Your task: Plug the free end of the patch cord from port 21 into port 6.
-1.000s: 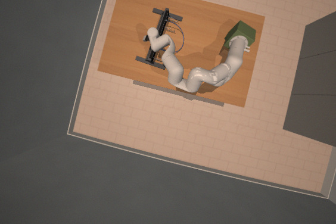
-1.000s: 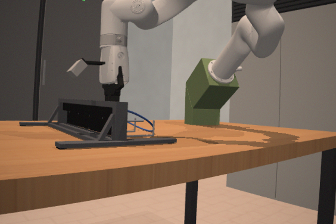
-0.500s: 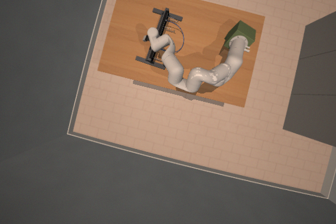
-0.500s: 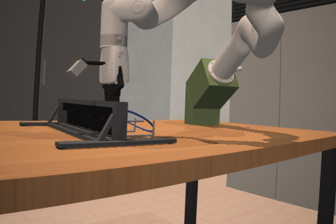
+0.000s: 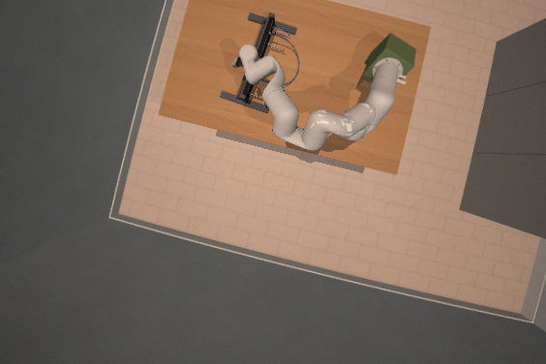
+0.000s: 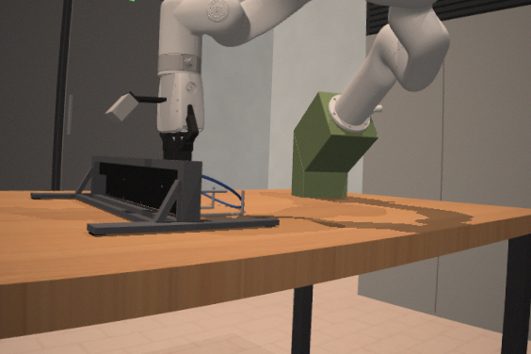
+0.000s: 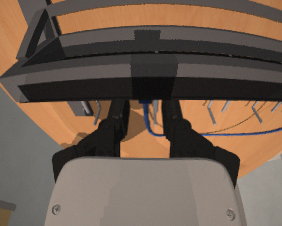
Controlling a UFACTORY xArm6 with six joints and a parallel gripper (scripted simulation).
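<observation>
The plug lies 2 cm ahead of my hand and 1 cm below it.
</observation>
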